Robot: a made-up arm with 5 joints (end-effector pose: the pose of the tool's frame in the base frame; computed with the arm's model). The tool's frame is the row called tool. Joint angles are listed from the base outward.
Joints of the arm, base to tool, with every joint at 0 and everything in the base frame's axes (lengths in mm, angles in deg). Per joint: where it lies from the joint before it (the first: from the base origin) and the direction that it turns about. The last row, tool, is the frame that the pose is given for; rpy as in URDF.
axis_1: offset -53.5 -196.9 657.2 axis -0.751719 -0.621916 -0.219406
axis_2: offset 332.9 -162.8 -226.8 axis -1 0 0
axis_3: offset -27.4 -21.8 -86.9 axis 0 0 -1
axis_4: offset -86.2 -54 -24.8 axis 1 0 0
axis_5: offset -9.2 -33.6 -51.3 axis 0 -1 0
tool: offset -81 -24 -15.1 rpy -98.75 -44.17 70.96
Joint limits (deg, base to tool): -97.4..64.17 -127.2..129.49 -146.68..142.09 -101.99..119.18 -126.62..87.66
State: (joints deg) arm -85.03 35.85 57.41 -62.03 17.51
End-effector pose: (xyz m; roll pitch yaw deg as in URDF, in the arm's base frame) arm -0.3004 -0.0258 0.4054 -71.11 12.75 80.44
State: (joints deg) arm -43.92 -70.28 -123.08 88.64 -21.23
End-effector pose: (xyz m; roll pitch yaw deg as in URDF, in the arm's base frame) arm 0.1076 0.0844 0.1463 -167.26 -19.81 -49.56
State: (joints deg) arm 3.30 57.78 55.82 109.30 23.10
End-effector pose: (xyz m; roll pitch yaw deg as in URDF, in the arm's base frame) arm 0.2188 -0.4166 0.2543 122.39 -34.98 171.33
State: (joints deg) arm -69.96 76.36 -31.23 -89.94 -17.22
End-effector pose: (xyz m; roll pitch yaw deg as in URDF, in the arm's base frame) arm 0.0312 -0.2180 0.3336 -81.80 47.77 155.58
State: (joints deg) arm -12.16 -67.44 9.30 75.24 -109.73
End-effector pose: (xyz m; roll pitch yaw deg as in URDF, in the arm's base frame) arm 0.1031 -0.1801 0.2449 136.02 -32.10 -25.56
